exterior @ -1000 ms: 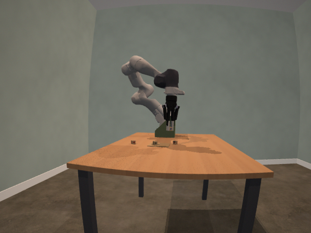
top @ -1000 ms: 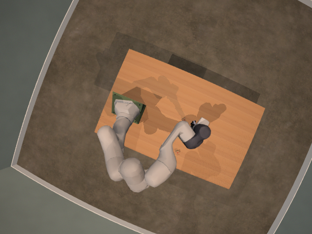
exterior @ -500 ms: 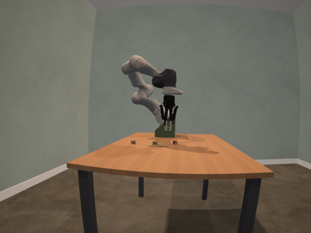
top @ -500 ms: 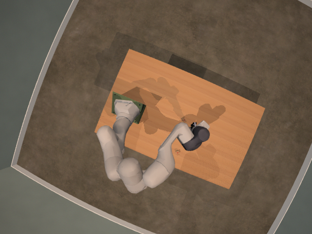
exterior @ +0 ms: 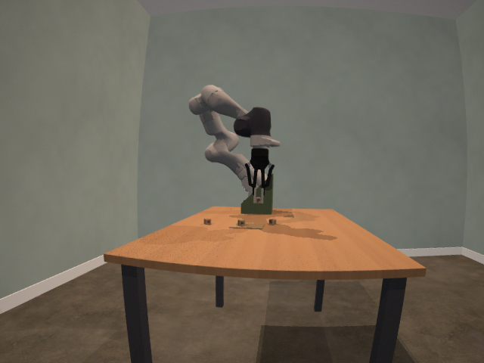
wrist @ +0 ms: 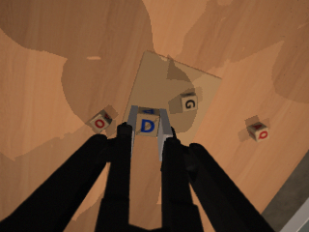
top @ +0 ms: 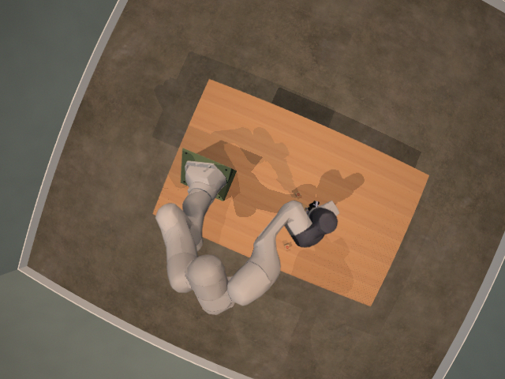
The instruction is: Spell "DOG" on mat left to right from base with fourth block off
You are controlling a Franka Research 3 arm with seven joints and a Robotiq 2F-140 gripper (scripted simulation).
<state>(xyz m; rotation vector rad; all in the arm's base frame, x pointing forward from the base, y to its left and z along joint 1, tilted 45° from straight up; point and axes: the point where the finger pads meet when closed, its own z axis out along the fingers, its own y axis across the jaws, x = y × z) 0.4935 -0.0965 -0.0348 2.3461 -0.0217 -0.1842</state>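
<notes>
Now: the mat 13 cm below my hand, 4 cm to the right of it and 1 cm behind it. The rest, counted from my hand: G block 12 cm below, 7 cm to the right.
</notes>
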